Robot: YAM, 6 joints.
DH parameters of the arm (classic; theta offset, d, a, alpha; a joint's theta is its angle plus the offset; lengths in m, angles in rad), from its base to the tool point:
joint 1: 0 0.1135 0.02 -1.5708
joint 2: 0 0 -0.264 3.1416
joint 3: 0.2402 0 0.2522 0
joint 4: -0.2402 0 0.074 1.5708
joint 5: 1.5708 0 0 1.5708
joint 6: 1.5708 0.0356 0 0
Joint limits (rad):
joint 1: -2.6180..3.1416
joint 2: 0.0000..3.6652
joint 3: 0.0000..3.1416
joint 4: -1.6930..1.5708
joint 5: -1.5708..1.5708
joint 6: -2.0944..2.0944
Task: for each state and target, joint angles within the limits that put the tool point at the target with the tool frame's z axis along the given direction. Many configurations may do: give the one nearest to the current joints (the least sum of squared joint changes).
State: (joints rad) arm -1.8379 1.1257 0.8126 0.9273 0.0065 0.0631
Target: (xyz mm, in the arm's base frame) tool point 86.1 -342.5 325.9 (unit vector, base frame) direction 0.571 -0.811 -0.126
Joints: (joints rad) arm -1.3641 1.4856 1.1021 0.2460 -0.4033 0.0631
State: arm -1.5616 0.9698 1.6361 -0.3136 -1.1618 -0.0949
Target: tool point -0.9 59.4 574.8 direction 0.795 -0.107 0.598
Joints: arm -1.1382 0.5761 1.5480 -0.0250 -0.7431 -0.0949
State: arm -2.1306 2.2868 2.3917 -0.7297 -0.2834 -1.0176
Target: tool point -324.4 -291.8 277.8 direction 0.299 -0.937 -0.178
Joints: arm -2.4846 1.9158 1.5037 -0.0757 -1.1810 -1.0176
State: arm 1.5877 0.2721 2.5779 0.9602 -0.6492 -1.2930
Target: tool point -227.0 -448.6 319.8 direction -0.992 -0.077 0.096
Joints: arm 1.1648 0.0019 2.0661 0.8728 -1.0786 -1.2930
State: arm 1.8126 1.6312 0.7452 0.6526 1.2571 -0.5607
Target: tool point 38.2 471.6 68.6 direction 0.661 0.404 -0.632
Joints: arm 1.5387 2.3720 1.5207 -0.1275 0.7048 -0.5607
